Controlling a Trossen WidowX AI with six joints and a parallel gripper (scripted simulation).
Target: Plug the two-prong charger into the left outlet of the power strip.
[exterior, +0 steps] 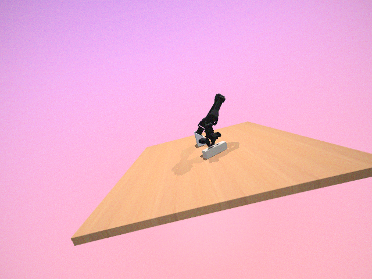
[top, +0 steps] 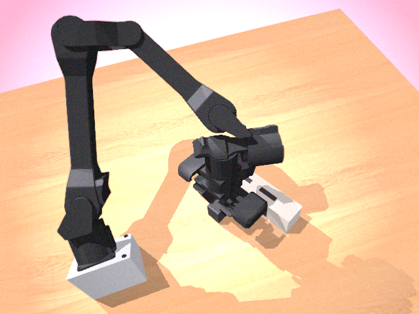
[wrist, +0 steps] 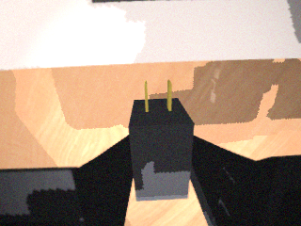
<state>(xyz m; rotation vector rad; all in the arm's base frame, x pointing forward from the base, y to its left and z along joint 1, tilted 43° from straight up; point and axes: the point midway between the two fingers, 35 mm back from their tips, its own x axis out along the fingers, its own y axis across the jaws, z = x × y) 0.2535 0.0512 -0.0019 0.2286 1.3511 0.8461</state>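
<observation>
Now: gripper tip 2 cm short of the grey charger, 1 cm to the right of it and 1 cm below it.
</observation>
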